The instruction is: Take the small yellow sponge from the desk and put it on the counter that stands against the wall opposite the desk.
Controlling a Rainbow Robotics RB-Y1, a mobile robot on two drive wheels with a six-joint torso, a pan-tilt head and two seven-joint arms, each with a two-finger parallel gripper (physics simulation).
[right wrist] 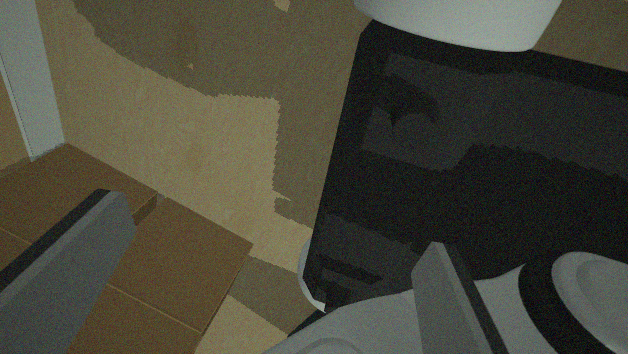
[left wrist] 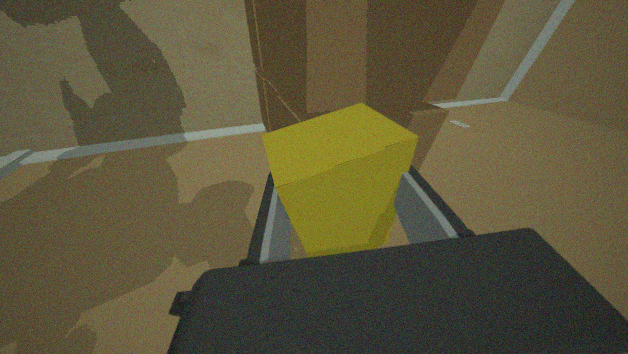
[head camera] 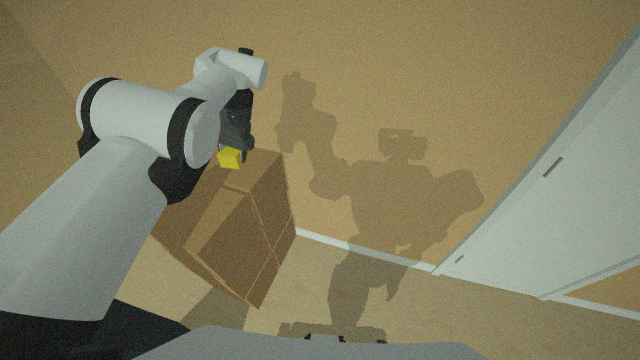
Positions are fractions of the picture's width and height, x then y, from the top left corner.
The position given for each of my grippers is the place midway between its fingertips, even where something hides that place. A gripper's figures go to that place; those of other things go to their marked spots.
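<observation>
My left gripper (left wrist: 0.53, 0.48) is 0.11 m from the lens, and there's a yellow sponge (left wrist: 0.54, 0.50) at 0.07 m from the lens.
</observation>
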